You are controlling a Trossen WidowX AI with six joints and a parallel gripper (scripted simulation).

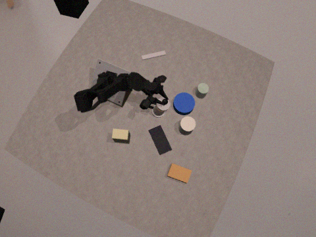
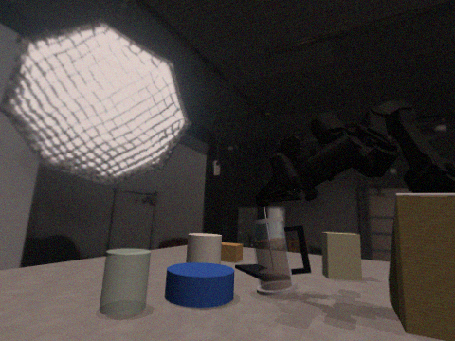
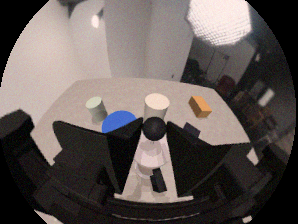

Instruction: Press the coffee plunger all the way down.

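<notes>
My gripper tip is 4 cm past the coffee press and 9 cm above it. Also, from my gripper tip: pale green cylinder (16 cm ahead, 19 cm to the left, 14 cm below); then white cylinder (14 cm ahead, 4 cm to the right, 13 cm below); then dark flat slab (3 cm ahead, 15 cm to the right, 17 cm below).
</notes>
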